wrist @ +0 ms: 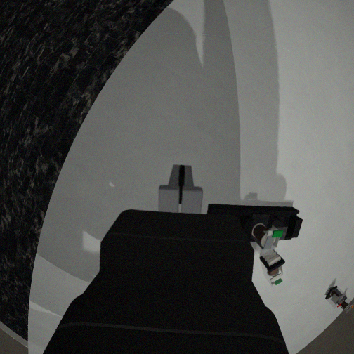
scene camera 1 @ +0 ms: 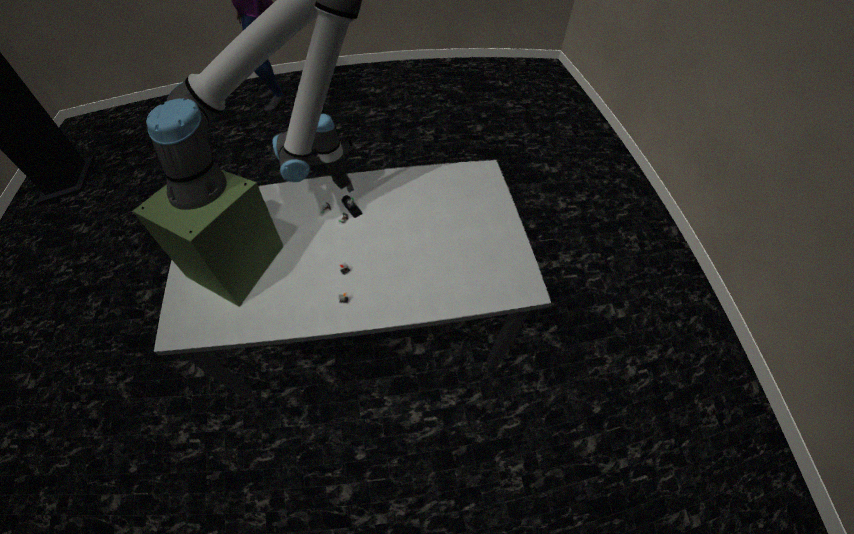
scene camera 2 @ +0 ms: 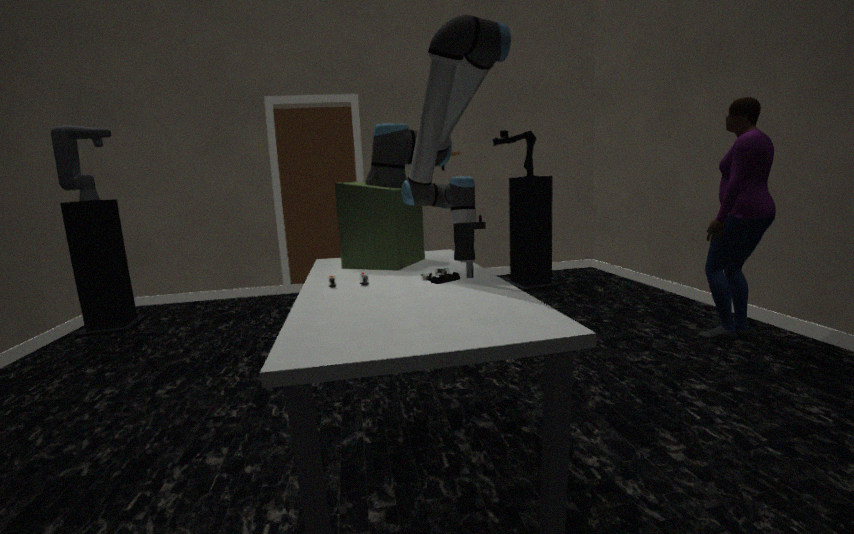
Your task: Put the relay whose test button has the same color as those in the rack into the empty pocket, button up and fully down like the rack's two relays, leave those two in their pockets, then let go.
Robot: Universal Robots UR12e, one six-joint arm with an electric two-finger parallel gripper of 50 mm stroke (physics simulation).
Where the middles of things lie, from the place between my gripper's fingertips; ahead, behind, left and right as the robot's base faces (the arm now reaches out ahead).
Scene:
I see my gripper 9 cm to the left of the black rack [wrist: 286, 214], 1 cm below it and 1 cm past it.

